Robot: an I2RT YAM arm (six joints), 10 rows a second.
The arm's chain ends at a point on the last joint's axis. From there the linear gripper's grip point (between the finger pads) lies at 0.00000 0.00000 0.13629 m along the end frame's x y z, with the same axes.
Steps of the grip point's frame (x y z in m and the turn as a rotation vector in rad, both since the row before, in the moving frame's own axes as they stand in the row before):
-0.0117, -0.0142, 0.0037, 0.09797, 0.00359, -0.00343
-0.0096, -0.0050, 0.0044, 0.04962, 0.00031, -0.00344
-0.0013, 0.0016, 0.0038, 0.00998, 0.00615, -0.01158
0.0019, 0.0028, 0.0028, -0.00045, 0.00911, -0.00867
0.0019, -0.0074, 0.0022, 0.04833, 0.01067, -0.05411
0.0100, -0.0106, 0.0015, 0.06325, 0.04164, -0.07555
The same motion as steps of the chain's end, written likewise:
-0.0122, -0.0009, 0.0044, 0.09797, 0.00359, -0.00343
-0.0096, 0.0018, 0.0046, 0.04962, 0.00031, -0.00344
-0.0021, 0.0030, 0.0038, 0.00998, 0.00615, -0.01158
0.0007, 0.0027, 0.0028, -0.00045, 0.00911, -0.00867
0.0006, -0.0008, 0.0024, 0.04833, 0.01067, -0.05411
0.0047, -0.0018, 0.0019, 0.06325, 0.04164, -0.07555

